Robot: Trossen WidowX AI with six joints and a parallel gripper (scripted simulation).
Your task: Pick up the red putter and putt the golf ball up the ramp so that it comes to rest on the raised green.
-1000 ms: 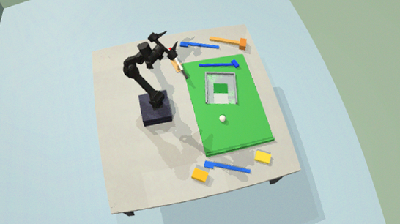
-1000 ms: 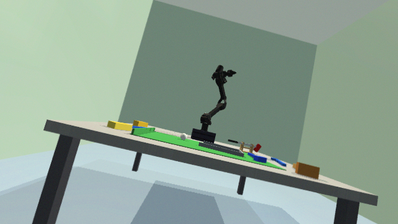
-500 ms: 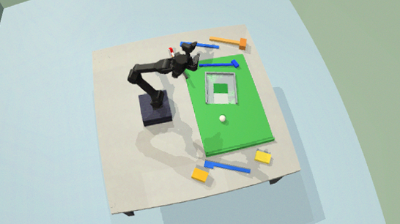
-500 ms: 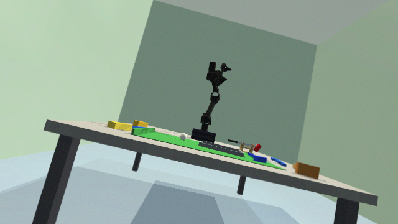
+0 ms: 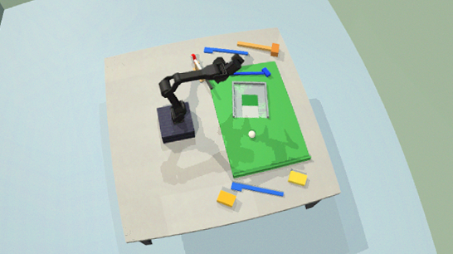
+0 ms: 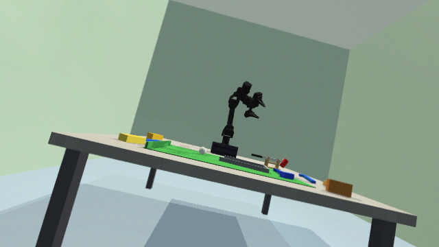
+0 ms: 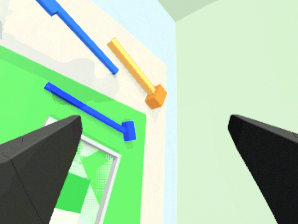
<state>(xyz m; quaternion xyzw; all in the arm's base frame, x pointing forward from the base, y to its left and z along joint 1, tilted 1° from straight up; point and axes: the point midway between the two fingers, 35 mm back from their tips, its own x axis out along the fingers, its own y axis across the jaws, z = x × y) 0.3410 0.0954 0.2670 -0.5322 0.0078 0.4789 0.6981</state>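
The red putter is 280 mm below my gripper tip, 180 mm to the left of it and 130 mm behind it. Also, from my gripper tip: blue putter (320 mm below, 180 mm ahead, 110 mm to the left); then small wooden stand (300 mm below, 200 mm to the left, 130 mm behind); then green mat (340 mm below, 190 mm to the right, 110 mm ahead).
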